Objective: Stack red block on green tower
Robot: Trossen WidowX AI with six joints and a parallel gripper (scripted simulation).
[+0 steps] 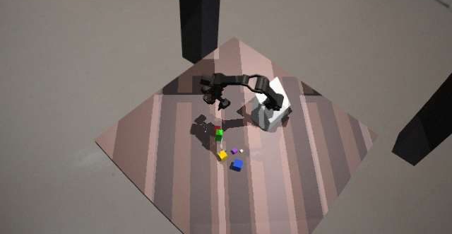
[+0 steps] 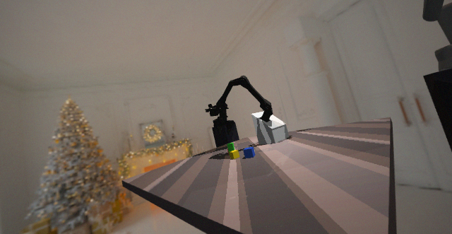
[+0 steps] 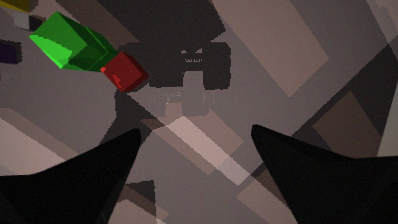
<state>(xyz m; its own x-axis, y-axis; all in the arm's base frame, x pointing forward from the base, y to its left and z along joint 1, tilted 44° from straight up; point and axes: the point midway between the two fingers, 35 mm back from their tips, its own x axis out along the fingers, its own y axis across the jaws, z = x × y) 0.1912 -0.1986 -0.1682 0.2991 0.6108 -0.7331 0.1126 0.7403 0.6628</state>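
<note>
Right now the red block is 60 mm ahead of my gripper tip, 80 mm to the left of it and 110 mm below it. Also, from my gripper tip: tiny white block: 80 mm ahead, 280 mm to the left, 120 mm below; small purple block: 110 mm ahead, 250 mm to the left, 120 mm below; yellow block: 180 mm ahead, 210 mm to the left, 110 mm below.
</note>
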